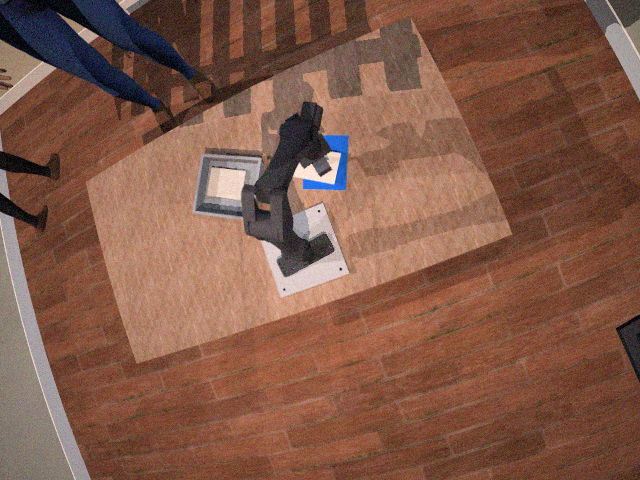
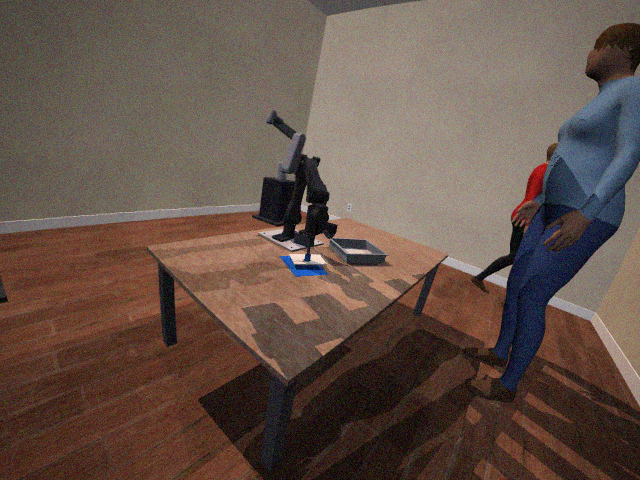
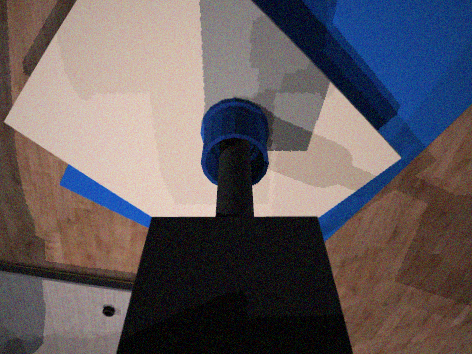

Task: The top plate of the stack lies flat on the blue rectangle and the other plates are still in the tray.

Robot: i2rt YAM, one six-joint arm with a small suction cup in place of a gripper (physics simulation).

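Places are measured from the arm's base along level axes (x right, y ahead, z up), in centimetres.
Pixels of known places: hand, tool point: (image 2: 306, 262) (image 3: 234, 119); arm's base, link origin: (image 1: 305, 255) (image 2: 287, 236).
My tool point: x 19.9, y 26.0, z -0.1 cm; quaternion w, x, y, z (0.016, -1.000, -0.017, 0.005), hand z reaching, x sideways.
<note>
Ahead of a thing's pixels: the offset from my tool point to its top centre. "pt": to the spot under its first point.
My suction cup (image 3: 234, 137) (image 2: 307, 257) presses on the middle of a cream square plate @(dx -1.2, dy -0.5, dz +1.3 cm) (image 3: 129, 105) (image 1: 333, 168) (image 2: 316, 259), with suction on. The plate sits over the blue rectangle @(pt dx +9.3, dy +2.9, dz -1.1 cm) (image 1: 339, 143) (image 2: 304, 271) (image 3: 375, 35), turned a little against it. Its near corner reaches past the blue toward the arm's base. A dark shadow band lies on the blue along the plate's far edge, so I cannot tell whether it rests flat. The grey tray @(dx -33.3, dy +9.6, dz +3.9 cm) (image 1: 203, 186) (image 2: 358, 259) stands to the left with the other cream plates (image 1: 227, 183) inside.
The arm's white base plate (image 1: 328, 276) (image 3: 80, 316) lies just in front of the rectangle. A person in blue (image 2: 528, 295) (image 1: 109, 29) stands by the table's tray side. A second arm on a dark stand (image 2: 275, 200) is behind the table.
</note>
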